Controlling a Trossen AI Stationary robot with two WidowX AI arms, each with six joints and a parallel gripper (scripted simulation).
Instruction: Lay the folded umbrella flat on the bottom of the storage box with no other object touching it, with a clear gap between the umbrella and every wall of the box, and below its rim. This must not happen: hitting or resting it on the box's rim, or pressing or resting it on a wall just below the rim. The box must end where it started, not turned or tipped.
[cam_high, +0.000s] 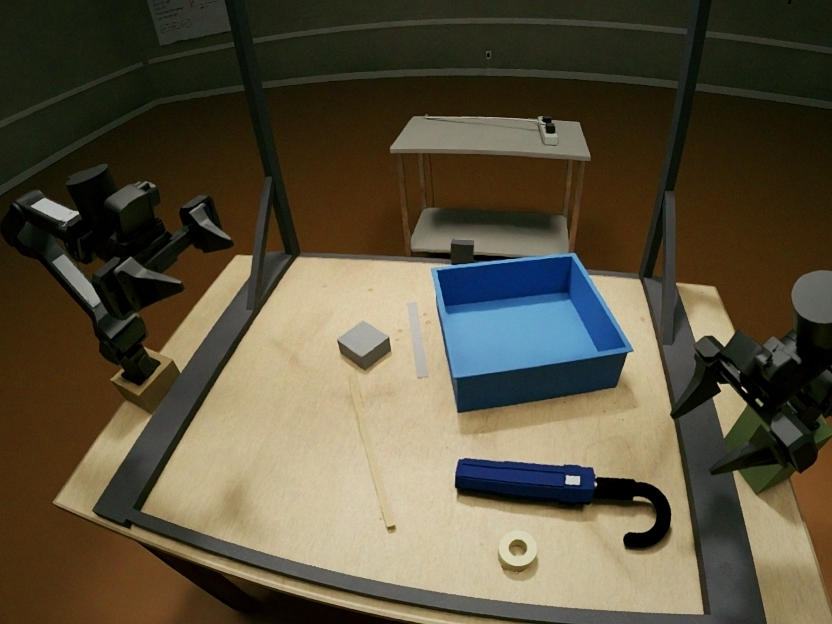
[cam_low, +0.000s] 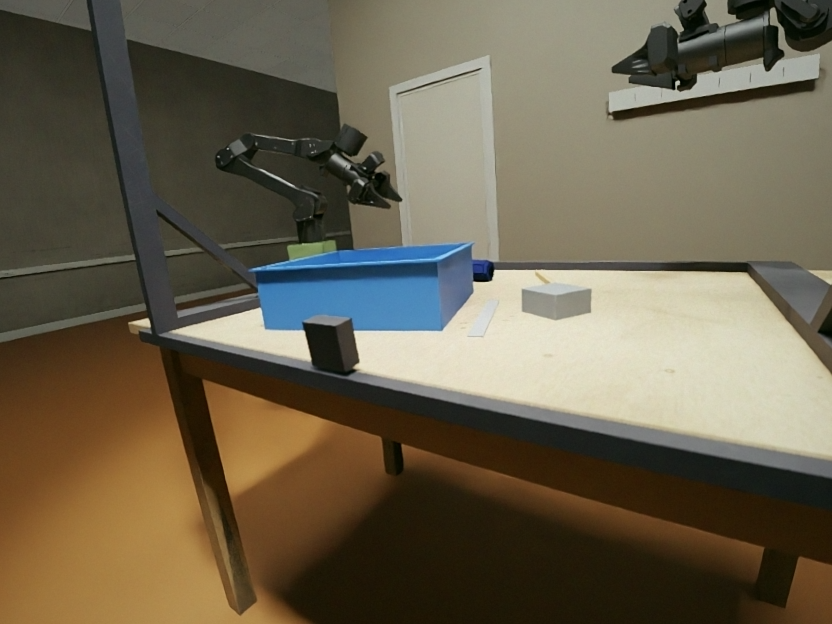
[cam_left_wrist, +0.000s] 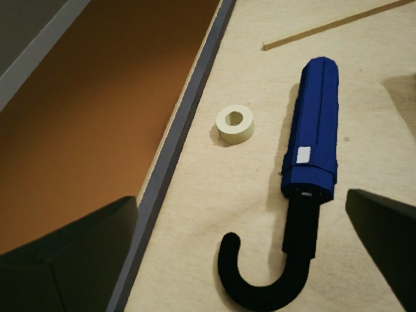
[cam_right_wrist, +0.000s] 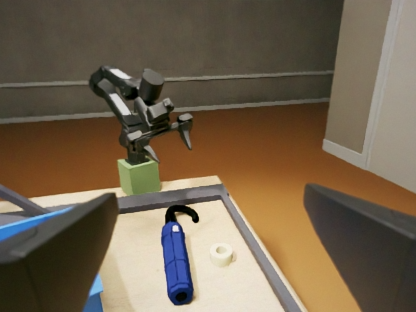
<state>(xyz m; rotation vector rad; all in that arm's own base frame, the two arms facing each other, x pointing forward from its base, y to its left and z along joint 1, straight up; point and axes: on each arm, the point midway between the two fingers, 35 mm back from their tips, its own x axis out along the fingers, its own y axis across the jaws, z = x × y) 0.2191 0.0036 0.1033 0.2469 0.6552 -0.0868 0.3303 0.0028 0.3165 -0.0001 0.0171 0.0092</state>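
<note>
My left gripper is now 15 cm to the left of the umbrella and 19 cm above it. The rest, counted from my left hand: grey strip: 32 cm behind, 42 cm to the right, 21 cm below; then thin wooden stick: 6 cm behind, 44 cm to the right, 21 cm below; then blue storage box: 32 cm behind, 22 cm to the right, 17 cm below.
</note>
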